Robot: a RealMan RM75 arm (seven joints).
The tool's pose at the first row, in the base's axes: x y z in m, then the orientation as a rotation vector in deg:
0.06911 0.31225 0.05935 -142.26 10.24 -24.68
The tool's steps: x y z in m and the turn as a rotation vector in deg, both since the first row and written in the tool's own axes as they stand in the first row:
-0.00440 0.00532 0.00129 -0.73 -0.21 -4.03
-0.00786 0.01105 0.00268 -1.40 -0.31 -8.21
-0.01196 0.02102 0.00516 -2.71 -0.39 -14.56
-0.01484 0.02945 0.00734 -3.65 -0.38 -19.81
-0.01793 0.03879 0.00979 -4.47 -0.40 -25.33
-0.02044 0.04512 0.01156 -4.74 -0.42 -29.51
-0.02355 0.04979 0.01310 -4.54 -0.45 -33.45
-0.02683 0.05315 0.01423 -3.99 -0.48 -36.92
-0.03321 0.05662 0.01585 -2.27 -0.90 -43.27
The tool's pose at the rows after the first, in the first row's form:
0.06528 0.30965 0.05407 -143.71 5.34 -26.11
0.06235 0.30655 0.04872 -144.96 0.21 -27.72
0.05909 0.30078 0.03987 -146.84 -7.62 -30.26
0.05690 0.29581 0.03248 -147.97 -14.20 -32.42
0.05459 0.29029 0.02429 -148.71 -21.25 -34.63
0.05267 0.28671 0.01855 -148.73 -26.69 -36.25
0.05015 0.28448 0.01380 -148.13 -31.88 -37.72
0.04737 0.28312 0.01009 -147.09 -36.49 -38.96
0.04185 0.28263 0.00513 -144.23 -45.05 -40.62

